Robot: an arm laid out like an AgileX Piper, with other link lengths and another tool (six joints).
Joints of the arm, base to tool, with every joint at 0 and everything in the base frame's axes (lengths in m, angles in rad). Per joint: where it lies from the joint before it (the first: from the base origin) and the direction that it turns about. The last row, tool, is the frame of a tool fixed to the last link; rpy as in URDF.
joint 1: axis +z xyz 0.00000 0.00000 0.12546
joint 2: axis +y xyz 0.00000 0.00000 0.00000
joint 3: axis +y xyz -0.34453 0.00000 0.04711
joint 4: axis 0.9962 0 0.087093 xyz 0.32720 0.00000 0.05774
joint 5: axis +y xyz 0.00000 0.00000 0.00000
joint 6: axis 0.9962 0 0.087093 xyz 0.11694 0.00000 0.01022
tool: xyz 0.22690 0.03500 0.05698 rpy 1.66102 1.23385 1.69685
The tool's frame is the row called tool.
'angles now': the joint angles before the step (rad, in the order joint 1, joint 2, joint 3, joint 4, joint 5, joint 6). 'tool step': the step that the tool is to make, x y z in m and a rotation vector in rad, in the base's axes. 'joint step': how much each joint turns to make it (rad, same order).
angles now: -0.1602, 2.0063, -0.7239, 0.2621, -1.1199, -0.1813
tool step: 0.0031, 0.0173, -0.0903, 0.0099, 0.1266, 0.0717
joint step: -0.0217, 0.1430, -0.0143, -0.1009, 0.0015, 0.0194
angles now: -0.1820, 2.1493, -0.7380, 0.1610, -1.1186, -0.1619
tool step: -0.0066, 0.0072, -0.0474, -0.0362, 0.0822, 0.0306
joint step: -0.0063, 0.0656, 0.0001, -0.0261, 0.0022, -0.0473
